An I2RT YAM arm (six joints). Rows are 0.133 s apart.
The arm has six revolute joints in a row. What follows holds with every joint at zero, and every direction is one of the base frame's.
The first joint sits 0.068 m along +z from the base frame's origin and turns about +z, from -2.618 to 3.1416 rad.
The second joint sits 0.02 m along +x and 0.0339 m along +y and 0.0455 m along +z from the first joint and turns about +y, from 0 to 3.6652 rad.
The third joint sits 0.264 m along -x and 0.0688 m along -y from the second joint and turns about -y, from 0 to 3.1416 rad.
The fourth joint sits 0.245 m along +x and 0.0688 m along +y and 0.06 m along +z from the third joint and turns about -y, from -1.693 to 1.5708 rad.
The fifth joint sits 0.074 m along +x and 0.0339 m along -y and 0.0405 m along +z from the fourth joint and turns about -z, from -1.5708 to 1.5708 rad.
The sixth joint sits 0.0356 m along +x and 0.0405 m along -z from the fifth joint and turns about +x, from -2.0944 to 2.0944 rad.
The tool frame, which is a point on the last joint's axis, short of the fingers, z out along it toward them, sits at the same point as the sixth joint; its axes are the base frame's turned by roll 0, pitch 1.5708 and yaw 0 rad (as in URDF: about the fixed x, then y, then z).
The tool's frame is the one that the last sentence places.
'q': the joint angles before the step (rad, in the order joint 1, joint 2, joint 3, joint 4, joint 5, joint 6). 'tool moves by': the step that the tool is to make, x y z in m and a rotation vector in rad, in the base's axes. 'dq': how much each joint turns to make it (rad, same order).
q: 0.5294 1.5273 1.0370 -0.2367 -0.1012 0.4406
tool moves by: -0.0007 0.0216 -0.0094 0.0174 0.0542 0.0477
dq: 0.0523 0.0585 0.0295 -0.0039 -0.0259 0.0353
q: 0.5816 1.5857 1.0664 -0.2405 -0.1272 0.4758
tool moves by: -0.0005 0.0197 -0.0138 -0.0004 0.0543 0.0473
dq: 0.0446 0.0658 0.0252 -0.0016 -0.0234 0.0200
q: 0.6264 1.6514 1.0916 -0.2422 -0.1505 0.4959
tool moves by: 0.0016 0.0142 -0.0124 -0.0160 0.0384 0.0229
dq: 0.0285 0.0600 0.0273 -0.0060 -0.0036 0.0111
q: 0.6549 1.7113 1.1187 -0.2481 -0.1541 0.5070
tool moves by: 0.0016 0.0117 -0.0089 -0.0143 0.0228 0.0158
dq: 0.0223 0.0484 0.0274 -0.0047 0.0022 0.0069
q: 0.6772 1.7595 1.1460 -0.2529 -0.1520 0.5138
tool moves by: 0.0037 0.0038 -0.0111 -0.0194 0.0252 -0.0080
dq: 0.0022 0.0409 0.0122 -0.0018 0.0060 0.0084
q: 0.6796 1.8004 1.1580 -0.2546 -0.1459 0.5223
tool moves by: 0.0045 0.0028 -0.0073 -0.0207 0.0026 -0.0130
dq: 0.0001 0.0324 0.0144 0.0031 0.0195 0.0014
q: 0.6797 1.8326 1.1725 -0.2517 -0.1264 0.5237
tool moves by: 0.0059 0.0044 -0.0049 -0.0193 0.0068 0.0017
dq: -0.0001 0.0369 0.0327 -0.0142 0.0075 -0.0080
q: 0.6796 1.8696 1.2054 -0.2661 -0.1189 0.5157
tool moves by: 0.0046 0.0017 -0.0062 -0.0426 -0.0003 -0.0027
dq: -0.0015 0.0314 0.0239 -0.0210 0.0277 -0.0187
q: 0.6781 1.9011 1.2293 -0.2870 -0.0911 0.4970
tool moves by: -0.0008 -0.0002 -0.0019 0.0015 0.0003 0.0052
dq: 0.0005 0.0004 -0.0079 0.0087 -0.0038 -0.0031
